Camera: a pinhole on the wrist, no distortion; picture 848 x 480 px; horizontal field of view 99.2 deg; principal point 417.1 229.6 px. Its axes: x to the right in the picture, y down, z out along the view. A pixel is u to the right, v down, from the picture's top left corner.
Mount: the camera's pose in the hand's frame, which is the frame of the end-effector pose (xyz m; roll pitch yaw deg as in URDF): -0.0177 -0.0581 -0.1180 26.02 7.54 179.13
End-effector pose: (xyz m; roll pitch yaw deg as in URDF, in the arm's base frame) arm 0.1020 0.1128 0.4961 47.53 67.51 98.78
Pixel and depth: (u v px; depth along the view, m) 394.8 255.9 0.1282
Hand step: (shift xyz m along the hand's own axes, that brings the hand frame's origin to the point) -0.0248 -0.0101 0.0013
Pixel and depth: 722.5 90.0 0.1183
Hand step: -0.1268 0.0366 -0.0457
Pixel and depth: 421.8 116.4 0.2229
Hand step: -0.0404 0.1029 0.0498
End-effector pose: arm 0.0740 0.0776 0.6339 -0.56 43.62 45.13
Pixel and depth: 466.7 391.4 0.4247
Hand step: -0.1364 -0.0411 0.3355
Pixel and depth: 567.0 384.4 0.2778
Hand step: -0.1715 -0.0410 0.1662
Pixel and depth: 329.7 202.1 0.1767
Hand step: 0.0060 0.0312 0.0392
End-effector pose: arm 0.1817 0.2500 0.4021 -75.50 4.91 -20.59
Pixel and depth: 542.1 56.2 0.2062
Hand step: -0.1044 0.1227 0.0132
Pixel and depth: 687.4 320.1 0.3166
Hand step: -0.2936 0.0136 0.1675
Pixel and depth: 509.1 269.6 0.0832
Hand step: -0.0486 -0.0294 -0.0427
